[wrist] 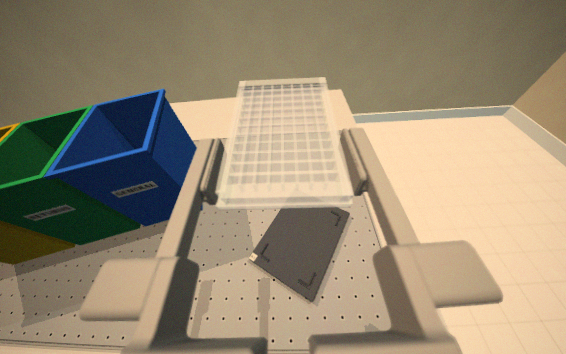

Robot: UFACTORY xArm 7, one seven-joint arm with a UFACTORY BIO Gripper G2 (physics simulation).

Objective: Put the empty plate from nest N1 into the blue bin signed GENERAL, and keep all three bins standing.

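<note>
My gripper (pixel 285 167) is shut on the clear, gridded plate (pixel 284 145), with a finger at each long side. The plate is held in the air, above the table. The dark nest (pixel 305 250) lies below it on the perforated table, with corner marks and a small white label at its left corner; its far part is hidden behind the plate. The blue bin (pixel 172 170) signed GENERAL stands upright to the left of my gripper, its open top in view. The plate is to the right of this bin, not over it.
A green bin (pixel 75 215) stands upright directly left of the blue one, its sign hard to read. A yellow bin (pixel 35 245) shows in part at the far left. The perforated table (pixel 225 295) ends at the right, with tiled floor (pixel 465 200) beyond. A wall (pixel 280 40) is behind.
</note>
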